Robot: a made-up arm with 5 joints.
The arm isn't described. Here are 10 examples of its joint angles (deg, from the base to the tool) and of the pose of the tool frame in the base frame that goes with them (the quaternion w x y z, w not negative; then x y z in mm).
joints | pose
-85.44 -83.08 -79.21 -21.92 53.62 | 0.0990 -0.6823 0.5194 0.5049 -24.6 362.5 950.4
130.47 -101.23 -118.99 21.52 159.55 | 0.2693 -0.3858 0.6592 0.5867 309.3 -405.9 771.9
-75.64 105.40 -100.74 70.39 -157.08 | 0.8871 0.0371 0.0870 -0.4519 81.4 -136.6 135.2
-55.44 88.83 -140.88 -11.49 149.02 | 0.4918 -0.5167 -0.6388 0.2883 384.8 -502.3 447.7
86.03 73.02 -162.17 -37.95 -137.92 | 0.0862 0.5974 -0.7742 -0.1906 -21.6 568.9 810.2
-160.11 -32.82 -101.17 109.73 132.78 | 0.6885 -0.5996 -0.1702 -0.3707 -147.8 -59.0 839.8
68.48 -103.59 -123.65 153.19 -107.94 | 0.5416 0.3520 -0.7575 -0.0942 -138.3 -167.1 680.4
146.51 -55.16 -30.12 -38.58 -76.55 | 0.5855 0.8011 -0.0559 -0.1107 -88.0 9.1 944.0
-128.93 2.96 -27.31 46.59 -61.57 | 0.0830 0.3550 -0.4610 0.8091 -115.4 -191.3 479.6
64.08 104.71 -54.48 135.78 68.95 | 0.5179 0.5567 0.6065 -0.2323 17.2 89.1 486.6
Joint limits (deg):
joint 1: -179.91..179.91
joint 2: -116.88..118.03
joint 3: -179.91..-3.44
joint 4: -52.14..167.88
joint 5: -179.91..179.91
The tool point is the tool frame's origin. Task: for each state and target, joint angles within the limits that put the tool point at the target. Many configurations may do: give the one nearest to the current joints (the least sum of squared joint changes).
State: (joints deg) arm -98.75 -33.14 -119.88 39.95 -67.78
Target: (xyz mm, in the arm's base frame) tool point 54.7 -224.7 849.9
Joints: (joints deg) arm -86.90 -35.60 -76.70 72.21 -71.07
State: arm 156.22 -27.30 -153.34 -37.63 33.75
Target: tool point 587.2 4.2 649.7
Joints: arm 179.91 -76.66 -161.46 -15.52 48.76
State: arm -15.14 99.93 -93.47 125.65 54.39
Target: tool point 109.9 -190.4 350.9
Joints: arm -62.86 77.91 -105.77 127.49 56.39
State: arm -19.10 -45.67 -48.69 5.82 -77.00
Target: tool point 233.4 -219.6 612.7
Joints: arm -52.92 -7.91 -31.95 16.94 -75.24
